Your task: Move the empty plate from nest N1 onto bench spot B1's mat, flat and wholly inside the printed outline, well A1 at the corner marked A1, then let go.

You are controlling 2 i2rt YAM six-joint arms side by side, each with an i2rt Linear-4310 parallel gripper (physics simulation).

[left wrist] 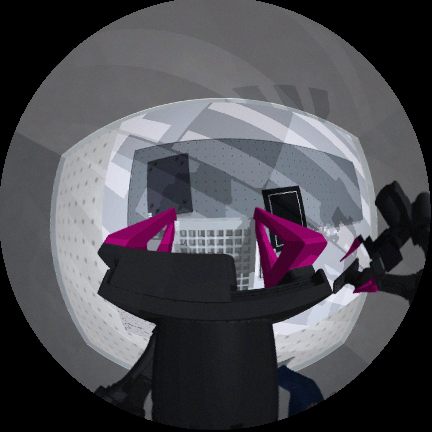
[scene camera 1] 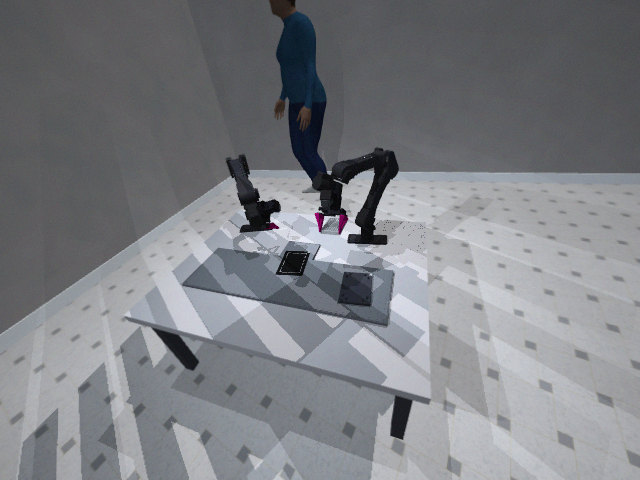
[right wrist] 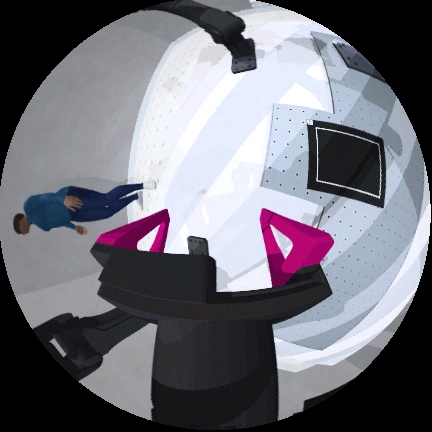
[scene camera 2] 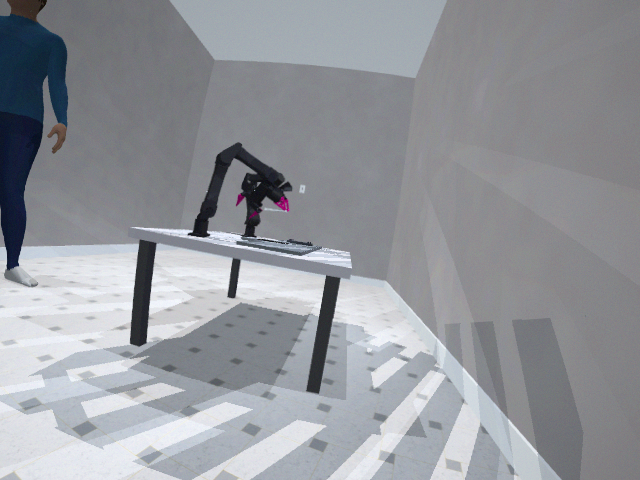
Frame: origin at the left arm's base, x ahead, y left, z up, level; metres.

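Seen in the pictures: left gripper, fingertip midpoint: (left wrist: 214, 212) (scene camera 1: 329, 233) (scene camera 2: 286, 210); right gripper, fingertip midpoint: (left wrist: 346, 276) (scene camera 1: 279, 219) (right wrist: 214, 213) (scene camera 2: 242, 212); left arm's base, link origin: (scene camera 1: 367, 239) (right wrist: 243, 53) (scene camera 2: 248, 236); right arm's base, link origin: (left wrist: 346, 274) (scene camera 1: 257, 228) (scene camera 2: 199, 235).
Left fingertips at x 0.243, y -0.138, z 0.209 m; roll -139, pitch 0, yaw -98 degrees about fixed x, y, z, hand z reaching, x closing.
Pixels of each thing's top centre, then the offset from my left fingertips to it. Level surfaces: height alone.
- white gridded plate, top centre: (left wrist: 215, 281) (scene camera 1: 334, 223) (scene camera 2: 276, 208) dx -0.068, dy +0.009, dz +0.005 m
- black mat, surface height: dz -0.194 m
- dark rectangular base, top centre: (left wrist: 165, 182) (scene camera 1: 355, 285) dx +0.110, dy +0.113, dz -0.174 m
- grey perforated board, surface height: dz -0.196 m
My left gripper (scene camera 1: 330, 232) (left wrist: 214, 212) is shut on the white gridded plate (scene camera 1: 331, 224) (left wrist: 212, 240) (scene camera 2: 273, 209), its fingers on two opposite sides. The plate hangs well above the table, roughly level in scene camera 2. Its A1 well cannot be made out. The black mat (scene camera 1: 294, 262) (left wrist: 285, 204) (right wrist: 347, 162) with a white printed outline lies bare on the bench, with a small white tag at one corner in the right wrist view. My right gripper (right wrist: 214, 213) (left wrist: 346, 276) is open and empty, away from the mat.
A dark rectangular base (scene camera 1: 356, 287) (left wrist: 170, 185) with small corner marks lies on the grey perforated board (scene camera 1: 232, 276), right of the mat in scene camera 1. The right arm (scene camera 1: 248, 193) stands at the table's back left there. A person (scene camera 1: 299, 62) stands behind the table.
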